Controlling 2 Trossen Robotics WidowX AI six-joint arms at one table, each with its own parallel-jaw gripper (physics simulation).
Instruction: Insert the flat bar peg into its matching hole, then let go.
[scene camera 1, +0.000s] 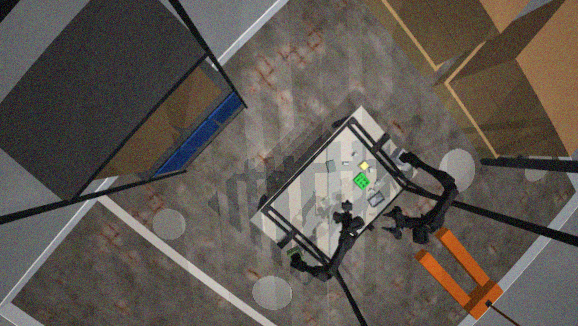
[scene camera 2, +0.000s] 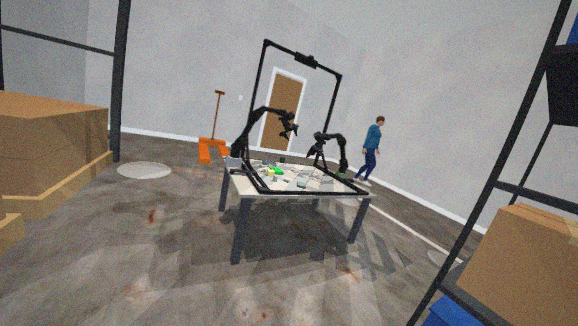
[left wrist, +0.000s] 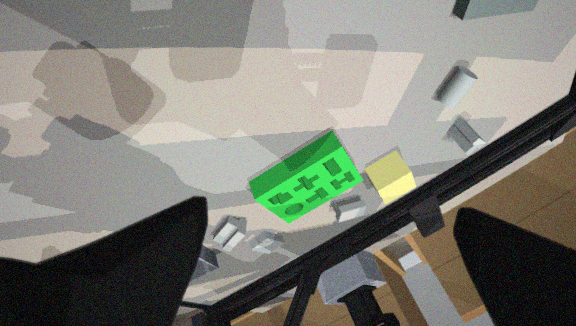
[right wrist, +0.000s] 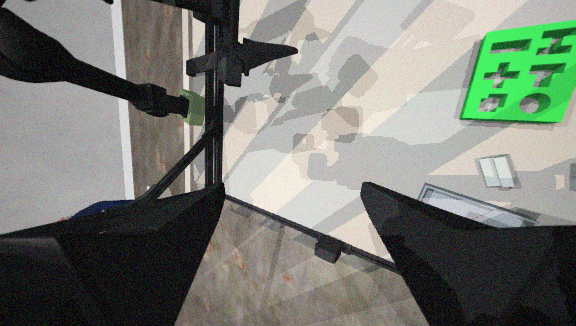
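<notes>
A green board (scene camera 1: 361, 180) (scene camera 2: 277, 170) (left wrist: 306, 181) with several shaped holes, one a plain rectangle (left wrist: 332, 167), lies on the table (scene camera 1: 320, 187) (scene camera 2: 249, 188). Several small grey pegs lie around it, such as those in the left wrist view (left wrist: 349, 208) (left wrist: 228, 230) (left wrist: 265, 240). I cannot tell which one is the flat bar. My left gripper (scene camera 1: 346, 204) (scene camera 2: 312, 153) is open and empty above the table, short of the board. My right gripper (scene camera 1: 386, 221) (scene camera 2: 290, 133) (right wrist: 294, 188) is open and empty, high beyond the table's edge.
A yellow block (scene camera 1: 364, 165) (left wrist: 390, 176) sits beside the board. A grey tile (scene camera 1: 330, 165) and a dark-rimmed tray (scene camera 1: 376, 198) (right wrist: 435, 195) lie on the table. A black frame (scene camera 1: 307, 152) (scene camera 2: 258, 81) rims it. A person (scene camera 2: 372, 145) walks behind. An orange pallet jack (scene camera 2: 210, 145) stands nearby.
</notes>
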